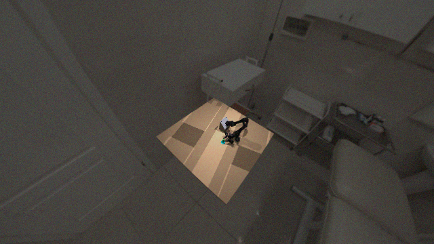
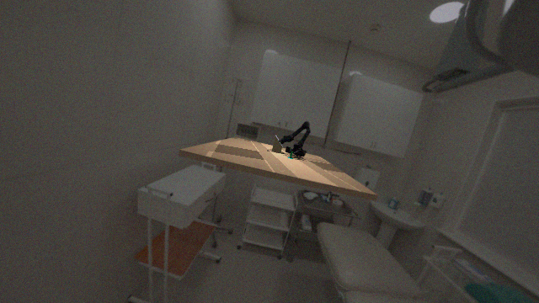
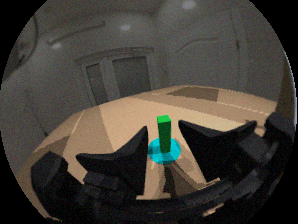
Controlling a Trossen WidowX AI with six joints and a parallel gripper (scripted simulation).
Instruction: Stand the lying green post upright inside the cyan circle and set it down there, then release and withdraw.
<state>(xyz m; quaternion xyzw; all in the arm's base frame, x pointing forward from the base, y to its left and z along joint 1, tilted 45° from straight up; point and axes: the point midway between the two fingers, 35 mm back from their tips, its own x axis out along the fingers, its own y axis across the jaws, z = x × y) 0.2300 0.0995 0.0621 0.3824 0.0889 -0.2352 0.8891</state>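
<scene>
Now: the green post 20 mm below my gripper tip. Round my gripper tip: cyan circle (50 mm below).
</scene>
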